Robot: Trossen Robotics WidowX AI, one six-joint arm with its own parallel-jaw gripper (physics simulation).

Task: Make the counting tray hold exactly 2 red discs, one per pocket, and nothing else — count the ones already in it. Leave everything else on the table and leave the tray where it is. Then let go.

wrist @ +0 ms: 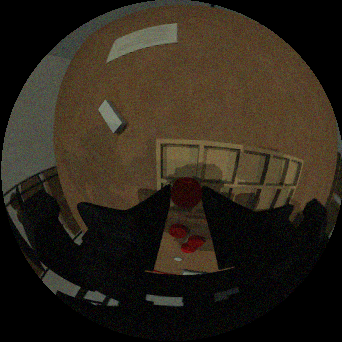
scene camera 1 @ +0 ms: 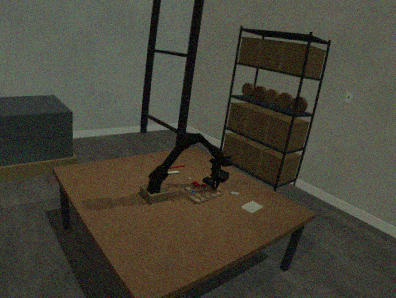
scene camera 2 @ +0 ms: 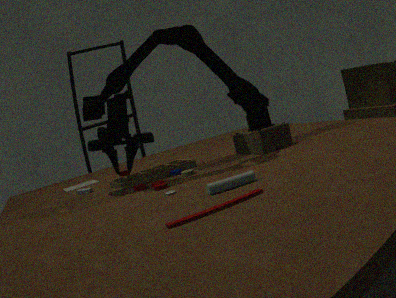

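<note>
My gripper points down and is shut on a red disc, low at the left end of the wooden counting tray as the wrist view shows it. Whether the disc touches the tray is unclear. The far-row pockets in the wrist view show no disc; the near row is partly hidden by the fingers and held disc. Three loose red discs lie on the table outside the tray, two of them close together.
A blue piece is beside the tray. A small white piece, a white cylinder and a red rod lie past the loose discs. A white block and a paper sheet lie on the other side.
</note>
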